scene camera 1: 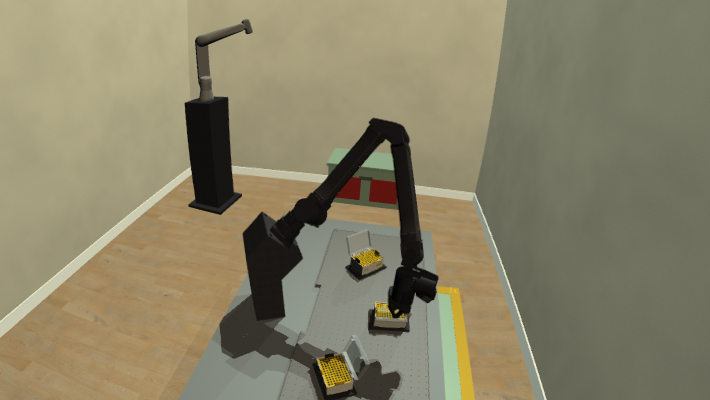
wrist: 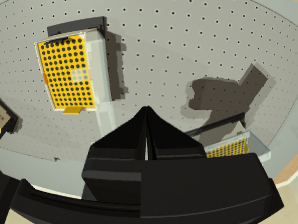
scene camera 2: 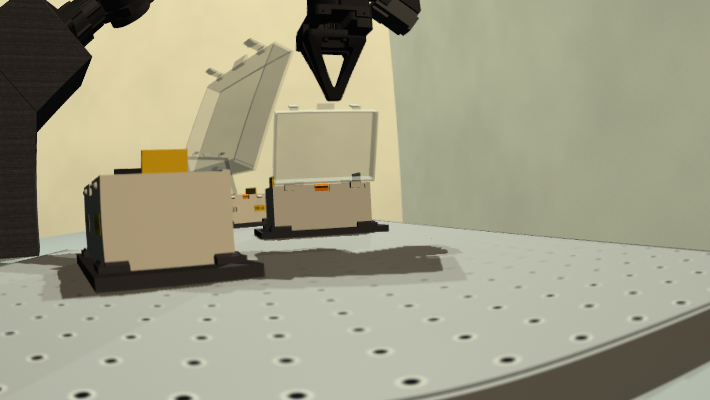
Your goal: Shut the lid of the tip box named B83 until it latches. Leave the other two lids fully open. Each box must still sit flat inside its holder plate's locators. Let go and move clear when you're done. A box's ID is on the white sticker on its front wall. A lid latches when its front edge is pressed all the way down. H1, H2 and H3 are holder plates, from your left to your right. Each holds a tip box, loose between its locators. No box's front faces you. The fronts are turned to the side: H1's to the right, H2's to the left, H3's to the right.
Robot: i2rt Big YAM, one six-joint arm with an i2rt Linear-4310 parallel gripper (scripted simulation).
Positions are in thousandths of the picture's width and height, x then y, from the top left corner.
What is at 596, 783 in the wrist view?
My gripper.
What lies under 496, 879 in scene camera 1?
A clear lid.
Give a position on a clear lid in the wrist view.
At 324, 324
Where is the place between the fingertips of my gripper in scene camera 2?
At 471, 251
